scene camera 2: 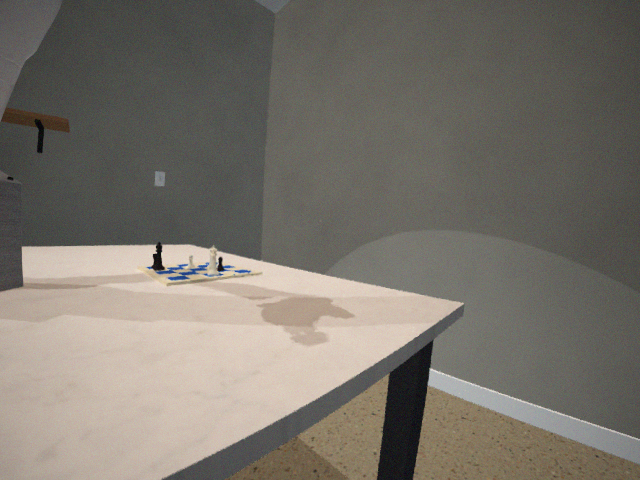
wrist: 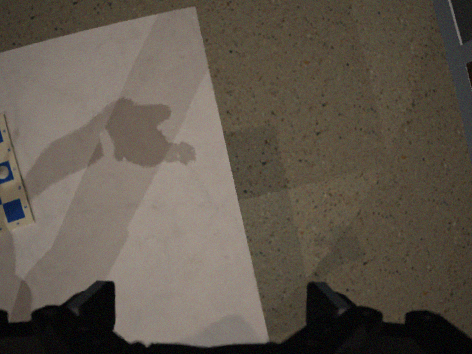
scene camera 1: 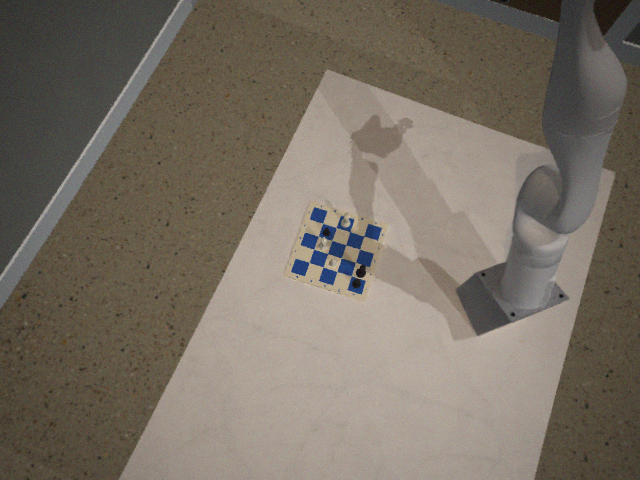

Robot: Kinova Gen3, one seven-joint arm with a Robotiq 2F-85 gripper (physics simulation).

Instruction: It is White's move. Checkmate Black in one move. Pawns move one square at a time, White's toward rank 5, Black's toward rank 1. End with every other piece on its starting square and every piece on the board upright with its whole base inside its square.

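Seen in the pictures: gripper, fingertip midpoint: [wrist: 211, 304]; arm's base, origin of the base link: [scene camera 1: 523, 290].
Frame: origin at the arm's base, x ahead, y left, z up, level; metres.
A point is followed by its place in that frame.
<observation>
The board [scene camera 1: 299, 267] {z -0.198, x 0.495, y 0.040 m} [scene camera 2: 178, 277] {z -0.198, x 0.340, y -0.104 m} [wrist: 14, 210] {z -0.198, x 0.337, y -0.111 m} has blue and cream squares. A white piece [scene camera 1: 346, 222] {z -0.177, x 0.412, y -0.107 m} [scene camera 2: 212, 262] {z -0.171, x 0.410, y -0.115 m} [wrist: 4, 171] {z -0.190, x 0.413, y -0.121 m} stands on its back row. A second white piece [scene camera 1: 323, 243] {z -0.160, x 0.452, y -0.029 m} stands near a small black piece [scene camera 1: 326, 232] {z -0.178, x 0.454, y -0.065 m} [scene camera 2: 220, 264] {z -0.184, x 0.454, y -0.074 m}. A small white piece [scene camera 1: 332, 262] {z -0.177, x 0.416, y 0.008 m} [scene camera 2: 190, 262] {z -0.186, x 0.413, y 0.001 m} stands nearer the front. A tall black piece [scene camera 1: 360, 270] {z -0.153, x 0.343, y 0.015 m} [scene camera 2: 159, 255] {z -0.165, x 0.339, y 0.004 m} stands near a shorter dark one [scene camera 1: 356, 284] {z -0.167, x 0.342, y 0.049 m} [scene camera 2: 154, 262] {z -0.185, x 0.338, y 0.037 m} at the right corner. My gripper [wrist: 211, 304] {z 0.299, x 0.217, y -0.479 m} is open and empty, high above the table's edge, off to the side of the board.
The pale table [scene camera 1: 361, 372] {z -0.204, x 0.273, y 0.247 m} [scene camera 2: 129, 372] {z -0.204, x 0.175, y -0.411 m} [wrist: 165, 240] {z -0.204, x 0.190, y -0.370 m} carries the arm's base [scene camera 1: 527, 289] {z 0.080, x 0.019, y 0.022 m} to the right of the board in the first scene view. The arm's shadow falls beside the board. Speckled floor [wrist: 350, 150] lies beyond the table's edge.
</observation>
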